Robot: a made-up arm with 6 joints. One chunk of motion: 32 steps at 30 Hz.
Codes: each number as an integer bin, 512 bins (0 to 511) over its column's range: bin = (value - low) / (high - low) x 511, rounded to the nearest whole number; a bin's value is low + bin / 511 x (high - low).
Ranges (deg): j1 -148.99..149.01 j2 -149.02..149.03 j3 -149.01..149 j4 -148.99..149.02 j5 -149.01..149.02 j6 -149..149
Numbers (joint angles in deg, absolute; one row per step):
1: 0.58 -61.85 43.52 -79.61 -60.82 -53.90
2: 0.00 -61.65 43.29 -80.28 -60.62 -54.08
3: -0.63 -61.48 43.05 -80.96 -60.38 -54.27
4: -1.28 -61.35 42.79 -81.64 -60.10 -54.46
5: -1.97 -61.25 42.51 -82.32 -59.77 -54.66
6: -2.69 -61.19 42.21 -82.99 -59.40 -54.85
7: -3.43 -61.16 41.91 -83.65 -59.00 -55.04
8: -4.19 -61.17 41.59 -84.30 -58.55 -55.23
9: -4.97 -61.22 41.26 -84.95 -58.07 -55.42
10: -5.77 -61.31 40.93 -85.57 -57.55 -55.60
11: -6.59 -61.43 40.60 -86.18 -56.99 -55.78
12: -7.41 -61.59 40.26 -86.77 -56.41 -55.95
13: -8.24 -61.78 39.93 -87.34 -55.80 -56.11
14: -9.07 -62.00 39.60 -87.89 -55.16 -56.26
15: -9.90 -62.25 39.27 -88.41 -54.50 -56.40
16: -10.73 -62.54 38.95 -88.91 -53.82 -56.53
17: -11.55 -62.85 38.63 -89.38 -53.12 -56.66
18: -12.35 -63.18 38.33 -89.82 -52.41 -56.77
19: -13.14 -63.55 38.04 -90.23 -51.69 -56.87
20: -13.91 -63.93 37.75 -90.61 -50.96 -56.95
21: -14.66 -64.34 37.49 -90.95 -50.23 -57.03
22: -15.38 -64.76 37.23 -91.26 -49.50 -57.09
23: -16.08 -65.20 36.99 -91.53 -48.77 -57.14
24: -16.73 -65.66 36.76 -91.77 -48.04 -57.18
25: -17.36 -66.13 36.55 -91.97 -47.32 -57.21
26: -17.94 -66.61 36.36 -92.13 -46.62 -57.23
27: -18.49 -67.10 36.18 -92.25 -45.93 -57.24
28: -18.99 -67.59 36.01 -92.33 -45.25 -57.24
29: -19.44 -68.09 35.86 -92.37 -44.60 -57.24
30: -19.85 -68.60 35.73 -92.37 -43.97 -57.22
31: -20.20 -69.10 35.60 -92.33 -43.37 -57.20
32: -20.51 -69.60 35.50 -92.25 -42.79 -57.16
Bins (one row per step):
1: 256 149 330 119 151 163
2: 255 150 330 118 152 163
3: 254 150 329 117 152 162
4: 253 150 329 115 152 162
5: 252 150 328 114 153 162
6: 251 151 328 113 154 161
7: 250 151 327 112 154 161
8: 248 151 327 111 155 161
9: 247 151 326 110 156 160
10: 246 150 326 109 157 160
11: 244 150 325 108 158 160
12: 243 150 325 107 159 160
13: 241 150 324 106 160 159
14: 240 149 323 105 161 159
15: 239 149 323 104 162 159
16: 237 148 322 103 163 159
17: 236 148 322 102 164 158
18: 234 147 321 101 166 158
19: 233 147 321 101 167 158
20: 232 146 320 100 168 158
21: 230 145 320 100 169 158
22: 229 144 319 99 171 158
23: 228 144 319 99 172 158
24: 227 143 319 98 173 157
25: 226 142 318 98 174 157
26: 225 141 318 97 176 157
27: 224 140 318 97 177 157
28: 223 140 317 97 178 157
29: 222 139 317 97 179 157
30: 221 138 317 97 180 157
31: 221 137 317 97 181 157
32: 220 136 316 97 182 157

